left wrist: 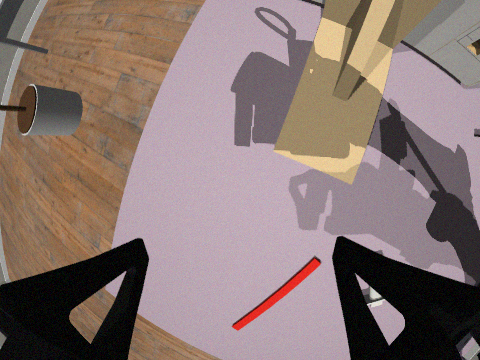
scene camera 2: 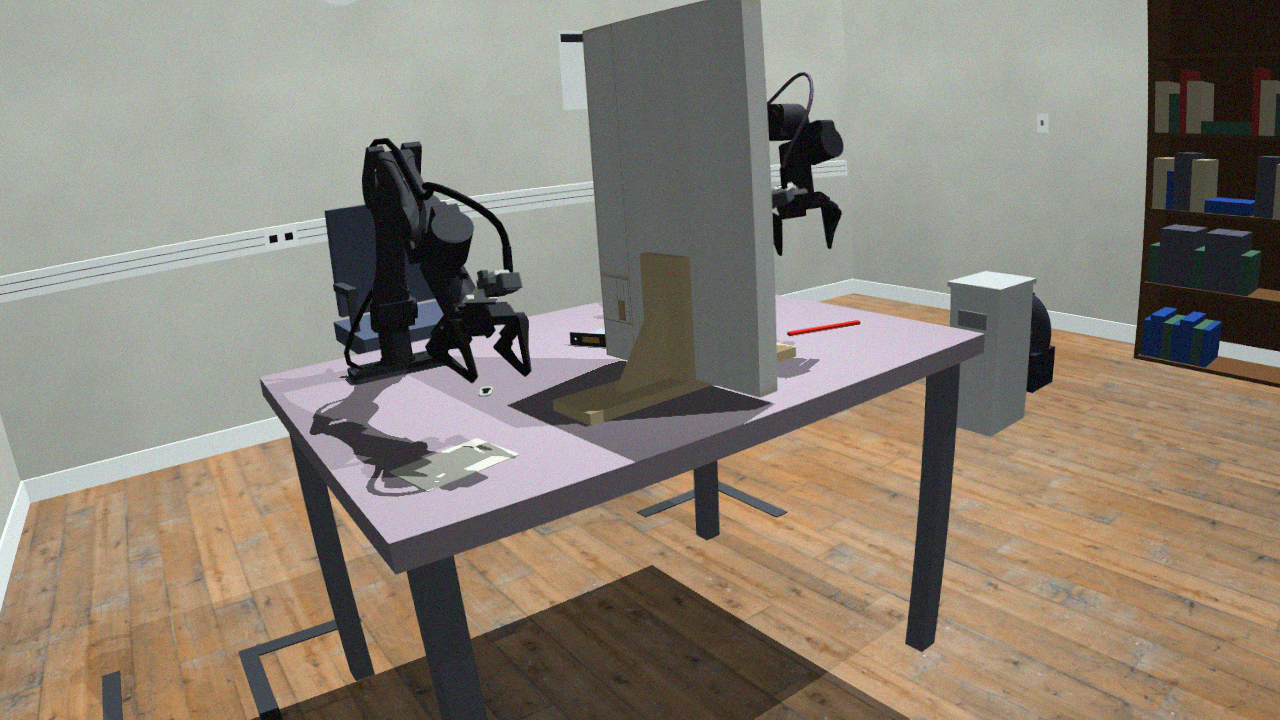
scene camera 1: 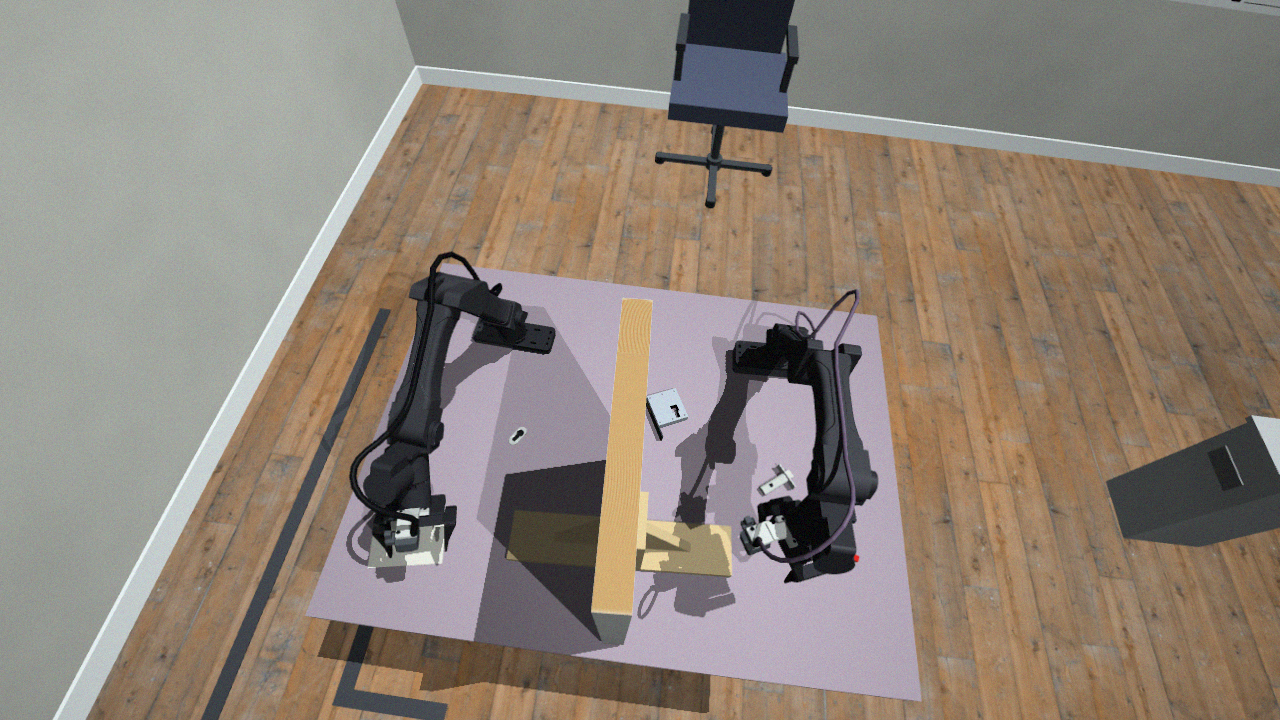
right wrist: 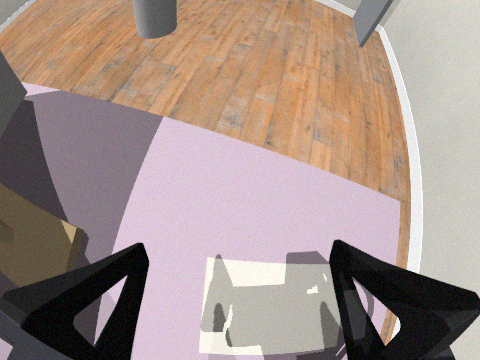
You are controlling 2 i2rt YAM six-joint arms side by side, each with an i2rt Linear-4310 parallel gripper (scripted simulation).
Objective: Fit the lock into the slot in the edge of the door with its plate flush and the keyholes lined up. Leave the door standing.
Labels:
white sheet: scene camera 2; scene camera 1 431, 545; right wrist; not seen in the left wrist view (out of frame)
same spot on white sheet: [right wrist: 245, 303] = [scene camera 2: 477, 456]

